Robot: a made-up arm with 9 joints. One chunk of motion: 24 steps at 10 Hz.
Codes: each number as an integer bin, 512 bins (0 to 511) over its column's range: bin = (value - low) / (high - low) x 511, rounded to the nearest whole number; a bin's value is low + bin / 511 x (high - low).
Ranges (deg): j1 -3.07..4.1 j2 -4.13..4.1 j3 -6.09..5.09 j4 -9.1..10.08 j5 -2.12..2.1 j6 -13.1..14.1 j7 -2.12..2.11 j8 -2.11..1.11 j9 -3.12..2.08
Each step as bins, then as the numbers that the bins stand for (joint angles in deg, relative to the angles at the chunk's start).
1 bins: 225 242 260 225 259 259 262 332 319
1 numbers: 0.09 -0.23 -0.40 -0.65 0.02 0.69 0.05 -0.02 0.13
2 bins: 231 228 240 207 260 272 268 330 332
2 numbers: 0.17 -0.46 -0.84 -1.33 0.03 1.38 0.10 -0.03 0.26
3 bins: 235 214 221 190 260 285 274 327 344
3 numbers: 0.23 -0.68 -1.25 -1.97 0.03 2.07 0.15 -0.05 0.38
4 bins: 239 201 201 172 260 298 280 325 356
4 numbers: 0.28 -0.89 -1.69 -2.64 0.03 2.76 0.20 -0.06 0.50
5 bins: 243 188 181 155 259 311 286 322 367
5 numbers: 0.34 -1.10 -2.13 -3.28 0.02 3.45 0.25 -0.08 0.61
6 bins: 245 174 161 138 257 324 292 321 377
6 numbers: 0.37 -1.33 -2.57 -3.92 0.00 4.15 0.30 -0.09 0.72
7 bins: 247 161 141 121 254 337 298 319 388
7 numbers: 0.40 -1.54 -3.01 -4.56 -0.02 4.84 0.35 -0.10 0.83
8 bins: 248 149 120 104 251 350 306 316 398
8 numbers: 0.41 -1.73 -3.46 -5.20 -0.05 5.53 0.41 -0.12 0.93
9 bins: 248 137 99 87 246 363 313 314 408
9 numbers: 0.41 -1.92 -3.92 -5.83 -0.09 6.22 0.47 -0.13 1.03
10 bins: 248 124 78 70 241 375 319 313 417
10 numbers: 0.41 -2.13 -4.38 -6.47 -0.13 6.86 0.52 -0.14 1.12
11 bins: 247 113 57 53 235 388 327 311 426
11 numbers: 0.40 -2.31 -4.84 -7.11 -0.18 7.55 0.59 -0.15 1.22
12 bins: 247 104 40 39 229 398 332 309 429
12 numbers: 0.40 -2.46 -5.21 -7.64 -0.23 8.09 0.63 -0.16 1.25
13 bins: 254 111 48 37 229 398 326 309 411
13 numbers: 0.49 -2.34 -5.04 -7.71 -0.23 8.09 0.58 -0.16 1.06
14 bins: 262 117 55 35 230 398 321 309 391
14 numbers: 0.61 -2.25 -4.89 -7.79 -0.22 8.09 0.54 -0.16 0.86
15 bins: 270 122 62 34 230 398 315 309 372
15 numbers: 0.72 -2.17 -4.73 -7.82 -0.22 8.09 0.49 -0.16 0.67
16 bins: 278 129 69 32 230 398 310 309 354
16 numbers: 0.83 -2.05 -4.58 -7.90 -0.22 8.09 0.45 -0.16 0.48
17 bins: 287 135 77 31 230 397 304 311 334
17 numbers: 0.96 -1.96 -4.41 -7.94 -0.22 8.03 0.40 -0.15 0.28
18 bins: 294 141 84 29 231 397 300 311 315
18 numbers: 1.06 -1.86 -4.25 -8.01 -0.21 8.03 0.36 -0.15 0.09
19 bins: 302 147 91 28 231 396 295 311 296
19 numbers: 1.17 -1.76 -4.10 -8.05 -0.21 7.98 0.32 -0.15 -0.11
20 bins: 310 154 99 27 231 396 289 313 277
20 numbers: 1.28 -1.65 -3.92 -8.09 -0.21 7.98 0.27 -0.14 -0.30
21 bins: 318 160 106 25 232 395 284 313 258
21 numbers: 1.39 -1.55 -3.77 -8.16 -0.20 7.93 0.23 -0.14 -0.49
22 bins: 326 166 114 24 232 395 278 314 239
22 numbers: 1.50 -1.46 -3.60 -8.20 -0.20 7.93 0.18 -0.13 -0.69
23 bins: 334 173 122 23 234 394 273 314 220
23 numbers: 1.62 -1.34 -3.42 -8.24 -0.19 7.87 0.14 -0.13 -0.88
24 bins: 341 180 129 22 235 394 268 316 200
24 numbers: 1.71 -1.23 -3.27 -8.27 -0.18 7.87 0.10 -0.12 -1.08
